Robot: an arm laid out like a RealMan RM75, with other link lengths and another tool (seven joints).
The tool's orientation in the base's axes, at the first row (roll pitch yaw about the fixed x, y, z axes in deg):
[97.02 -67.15 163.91]
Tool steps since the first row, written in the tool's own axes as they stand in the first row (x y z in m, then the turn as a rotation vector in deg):
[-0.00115 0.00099 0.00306 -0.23 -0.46 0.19]
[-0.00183 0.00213 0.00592 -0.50 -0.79 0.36]
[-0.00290 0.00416 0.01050 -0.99 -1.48 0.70]
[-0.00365 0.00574 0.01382 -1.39 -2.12 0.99]
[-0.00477 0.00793 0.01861 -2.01 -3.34 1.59]
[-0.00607 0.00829 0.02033 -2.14 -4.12 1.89]
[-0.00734 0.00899 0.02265 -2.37 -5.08 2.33]
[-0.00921 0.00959 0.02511 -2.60 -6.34 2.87]
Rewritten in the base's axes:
[0.00184 0.00276 -0.00082 -0.30 0.22 -0.40]
[0.00361 0.00534 -0.00115 -0.47 0.41 -0.78]
[0.00663 0.00946 -0.00157 -0.86 0.78 -1.52]
[0.00891 0.01244 -0.00181 -1.25 1.11 -2.14]
[0.01212 0.01674 -0.00222 -2.03 1.80 -3.21]
[0.01322 0.01824 -0.00336 -2.65 2.19 -3.65]
[0.01472 0.02029 -0.00437 -3.36 2.73 -4.25]
[0.01638 0.02243 -0.00598 -4.34 3.41 -4.98]

